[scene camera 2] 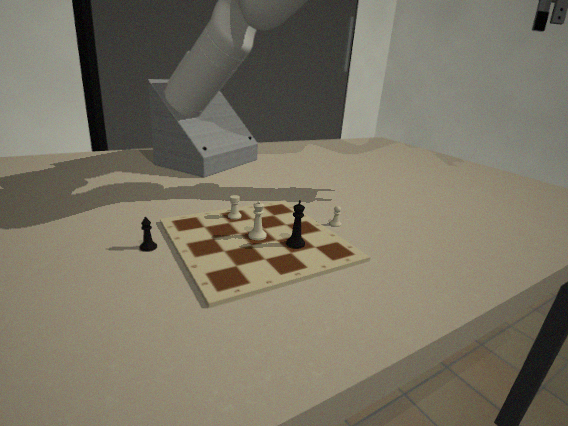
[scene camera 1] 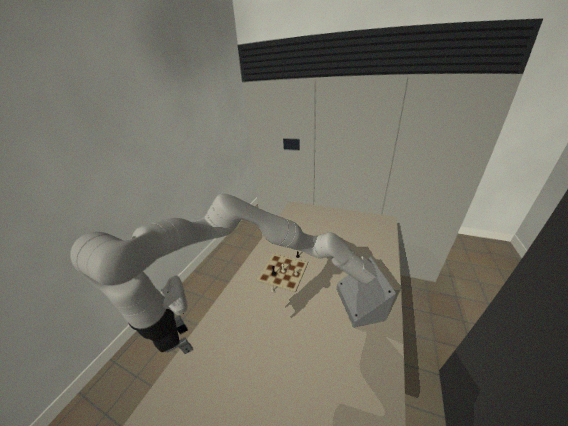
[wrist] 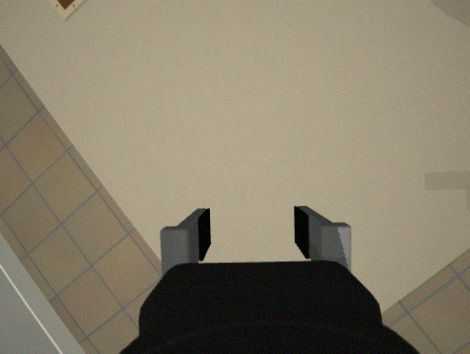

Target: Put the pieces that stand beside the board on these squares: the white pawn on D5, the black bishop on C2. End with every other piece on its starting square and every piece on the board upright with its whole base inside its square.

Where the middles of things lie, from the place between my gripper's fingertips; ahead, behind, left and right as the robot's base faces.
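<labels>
Board (scene camera 2: 226, 265): 340 mm below my hand, 610 mm to the right of it, 10 mm behind it.
</labels>
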